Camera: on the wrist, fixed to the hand. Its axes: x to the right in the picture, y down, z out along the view.
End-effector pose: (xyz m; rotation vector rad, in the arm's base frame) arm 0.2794 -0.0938 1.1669 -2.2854 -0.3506 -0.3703
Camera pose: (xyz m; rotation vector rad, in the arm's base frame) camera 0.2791 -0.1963 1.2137 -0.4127 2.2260 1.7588
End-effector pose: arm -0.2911 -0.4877 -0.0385 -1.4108 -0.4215 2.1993
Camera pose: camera -0.2040 -0.5168 -0.1038 -0.1443 -1.0141 -0.7743
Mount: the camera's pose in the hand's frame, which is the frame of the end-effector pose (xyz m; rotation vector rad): 0.0032 0.0365 -0.1065 -0.1226 0.7748 -3.0151
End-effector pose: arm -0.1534 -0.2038 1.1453 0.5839 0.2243 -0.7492
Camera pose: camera -0.1245 -0.1233 1.0720 0.1187 -1.3108 2.0321
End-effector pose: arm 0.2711 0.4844 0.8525 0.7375 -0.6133 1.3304
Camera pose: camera 0.2337 0.5717 0.7919 0.2136 1.0413 -1.3136
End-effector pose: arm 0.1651 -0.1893 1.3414 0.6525 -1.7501 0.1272
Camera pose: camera 0.2387 -0.1157 1.3845 1.8840 1.1032 -1.4444
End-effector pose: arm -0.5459 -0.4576 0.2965 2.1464 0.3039 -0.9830
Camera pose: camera -0.4671 -0.4073 0.3593 0.0593 -2.3665 0.3905
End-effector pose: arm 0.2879 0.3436 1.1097 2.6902 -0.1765 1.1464
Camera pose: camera 0.2088 0.3336 1.1892 -0.0775 2.2315 0.3181
